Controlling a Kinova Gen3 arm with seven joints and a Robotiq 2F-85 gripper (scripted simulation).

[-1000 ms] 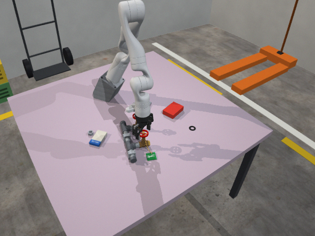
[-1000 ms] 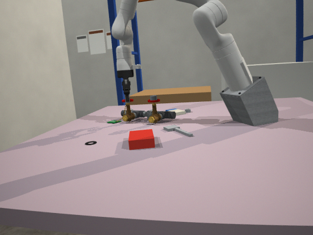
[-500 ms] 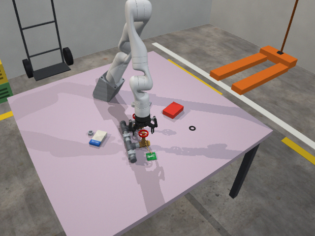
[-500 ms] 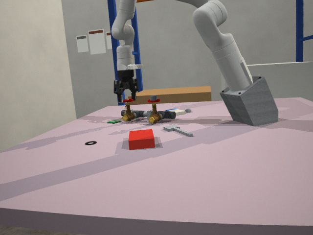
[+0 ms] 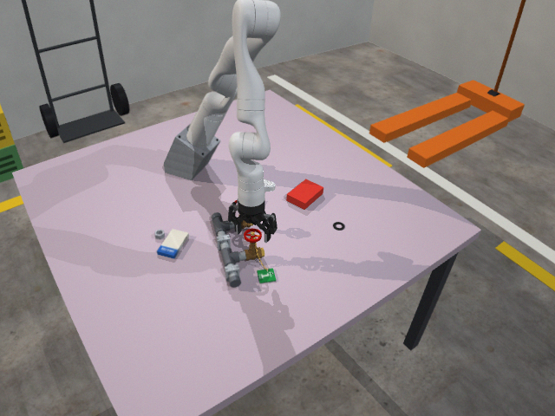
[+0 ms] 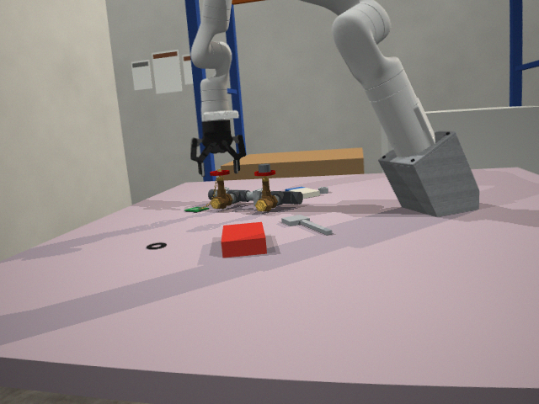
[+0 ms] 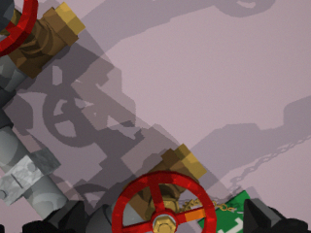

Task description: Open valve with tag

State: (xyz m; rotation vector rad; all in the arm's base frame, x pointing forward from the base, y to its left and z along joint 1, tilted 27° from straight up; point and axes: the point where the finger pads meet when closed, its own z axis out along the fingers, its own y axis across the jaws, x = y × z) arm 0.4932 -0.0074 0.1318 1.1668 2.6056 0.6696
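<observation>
My hand is 80 mm short of the green tag, 20 mm to the right of it and 100 mm above it. The rest, counted from my hand: grey nut (200 mm behind, 260 mm to the right, 100 mm below); then grey hammer-shaped tool (290 mm behind, 120 mm to the left, 100 mm below); then blue box (150 mm behind, 220 mm to the right, 100 mm below).
</observation>
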